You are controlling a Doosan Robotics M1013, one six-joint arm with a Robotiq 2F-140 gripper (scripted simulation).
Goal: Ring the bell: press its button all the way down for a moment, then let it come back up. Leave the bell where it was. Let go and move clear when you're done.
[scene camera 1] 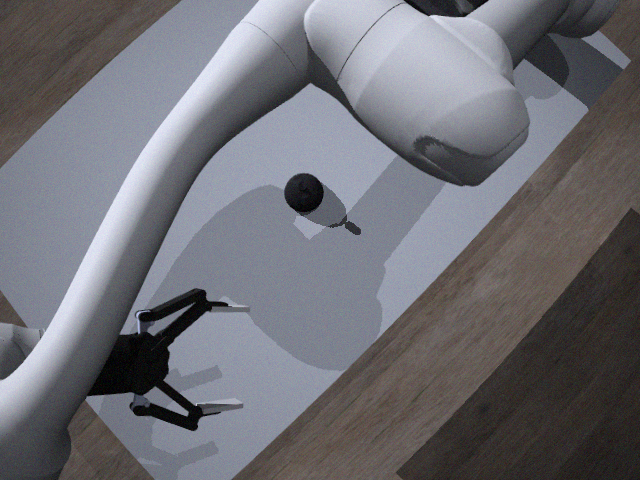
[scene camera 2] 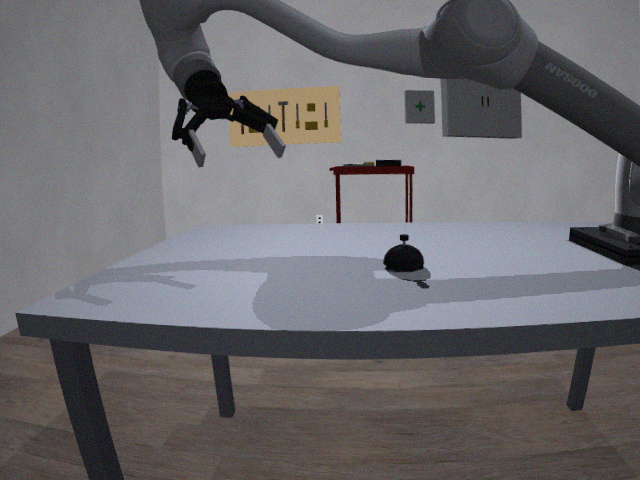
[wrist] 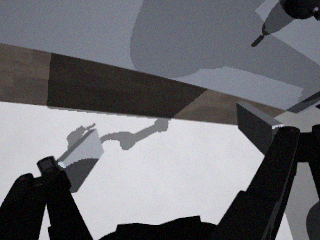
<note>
In view: my gripper (scene camera 1: 242, 356) and a black dome bell (scene camera 1: 303, 201).
The black dome bell is seen too in scene camera 2 (scene camera 2: 403, 257). My gripper is seen too in scene camera 2 (scene camera 2: 243, 155) and in the wrist view (wrist: 166, 128).
</note>
